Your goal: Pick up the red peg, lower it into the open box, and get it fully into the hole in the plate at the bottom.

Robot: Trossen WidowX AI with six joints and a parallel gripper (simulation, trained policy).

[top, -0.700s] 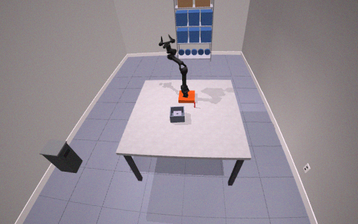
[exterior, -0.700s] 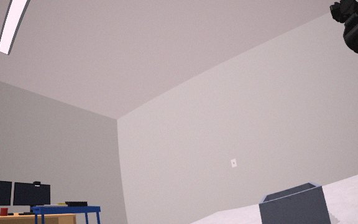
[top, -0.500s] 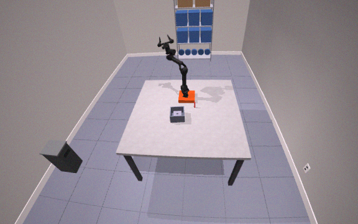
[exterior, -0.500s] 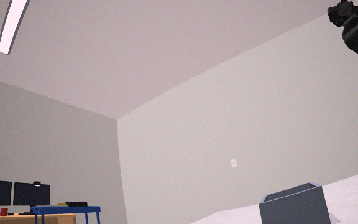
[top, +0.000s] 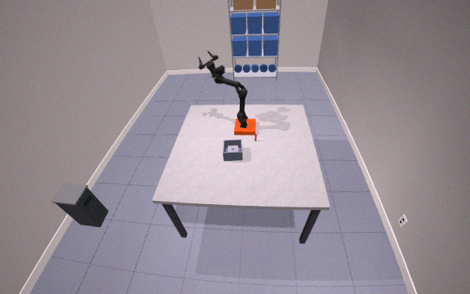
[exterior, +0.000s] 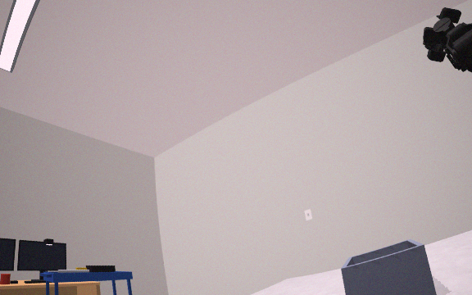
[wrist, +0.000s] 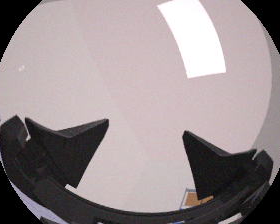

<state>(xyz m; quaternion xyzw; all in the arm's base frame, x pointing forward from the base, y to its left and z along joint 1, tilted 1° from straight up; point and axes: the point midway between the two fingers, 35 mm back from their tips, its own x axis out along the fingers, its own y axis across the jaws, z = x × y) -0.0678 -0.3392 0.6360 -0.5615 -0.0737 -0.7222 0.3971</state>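
The red peg is 210 mm ahead of my gripper tip, 490 mm to the left of it and 680 mm below it. Round my gripper tip: plate 420 mm ahead, 340 mm to the left, 670 mm below; grey box 420 mm ahead, 340 mm to the left, 690 mm below.
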